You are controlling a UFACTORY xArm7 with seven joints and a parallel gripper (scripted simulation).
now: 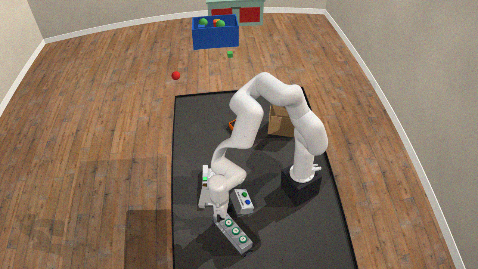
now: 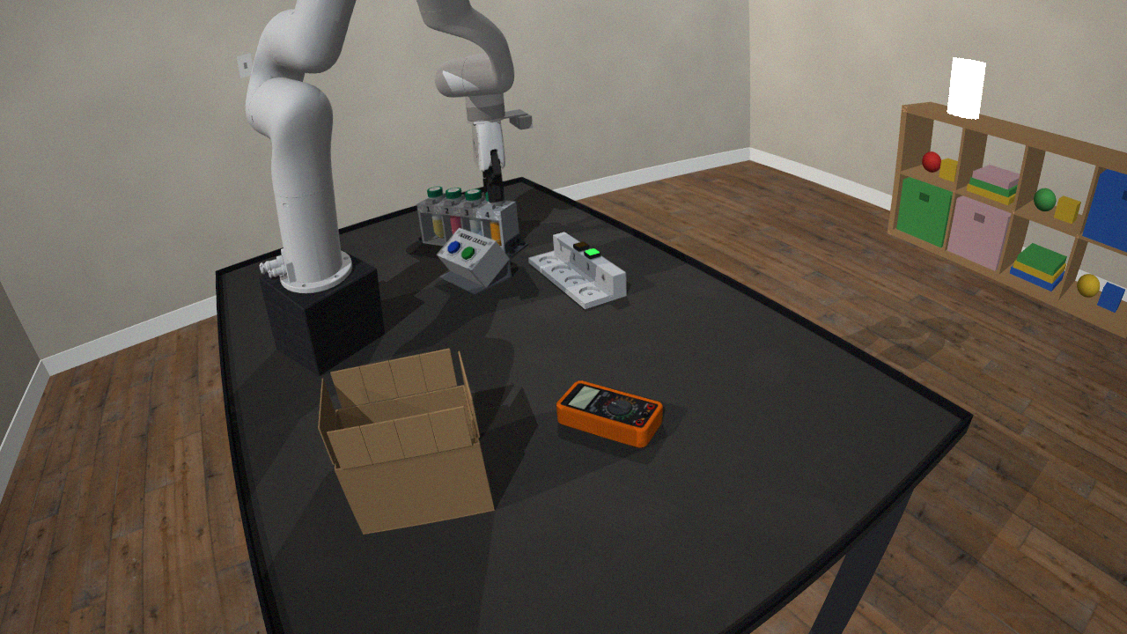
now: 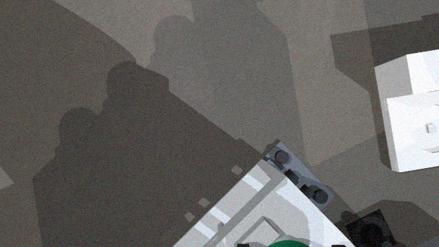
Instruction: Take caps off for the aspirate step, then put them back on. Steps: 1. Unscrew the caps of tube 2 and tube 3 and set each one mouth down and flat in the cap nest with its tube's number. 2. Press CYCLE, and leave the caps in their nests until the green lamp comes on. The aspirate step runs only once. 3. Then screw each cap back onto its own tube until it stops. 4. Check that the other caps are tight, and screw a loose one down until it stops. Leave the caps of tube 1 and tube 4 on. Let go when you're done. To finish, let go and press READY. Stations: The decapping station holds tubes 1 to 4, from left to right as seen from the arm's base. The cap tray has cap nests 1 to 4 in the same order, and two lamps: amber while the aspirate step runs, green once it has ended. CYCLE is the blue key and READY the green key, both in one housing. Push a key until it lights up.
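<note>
My hand is 1 cm above the cap. The rest, counted from my hand: blue key 13 cm behind, 8 cm to the right, 6 cm below; green key 12 cm behind, 12 cm to the right, 6 cm below; key housing 11 cm behind, 10 cm to the right, 8 cm below.
</note>
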